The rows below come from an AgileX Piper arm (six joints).
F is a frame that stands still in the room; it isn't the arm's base.
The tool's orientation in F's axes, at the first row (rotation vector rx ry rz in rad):
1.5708, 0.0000, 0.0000
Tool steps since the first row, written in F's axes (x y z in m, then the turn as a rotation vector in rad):
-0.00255, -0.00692, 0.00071, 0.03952, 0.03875, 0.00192
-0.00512, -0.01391, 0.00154, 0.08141, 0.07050, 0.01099
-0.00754, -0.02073, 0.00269, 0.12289, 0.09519, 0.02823
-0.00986, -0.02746, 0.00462, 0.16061, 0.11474, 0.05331
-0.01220, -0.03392, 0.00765, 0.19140, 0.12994, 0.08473
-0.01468, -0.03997, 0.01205, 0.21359, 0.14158, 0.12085
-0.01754, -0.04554, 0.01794, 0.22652, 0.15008, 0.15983
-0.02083, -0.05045, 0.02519, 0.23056, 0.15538, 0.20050
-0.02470, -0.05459, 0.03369, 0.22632, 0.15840, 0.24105
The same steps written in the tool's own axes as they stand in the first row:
-0.00255, 0.00071, 0.00692, 0.03952, 0.00192, -0.03875
-0.00512, 0.00154, 0.01391, 0.08141, 0.01099, -0.07050
-0.00754, 0.00269, 0.02073, 0.12289, 0.02823, -0.09519
-0.00986, 0.00462, 0.02746, 0.16061, 0.05331, -0.11474
-0.01220, 0.00765, 0.03392, 0.19140, 0.08473, -0.12994
-0.01468, 0.01205, 0.03997, 0.21359, 0.12085, -0.14158
-0.01754, 0.01794, 0.04554, 0.22652, 0.15983, -0.15008
-0.02083, 0.02519, 0.05045, 0.23056, 0.20050, -0.15538
-0.02470, 0.03369, 0.05459, 0.22632, 0.24105, -0.15840

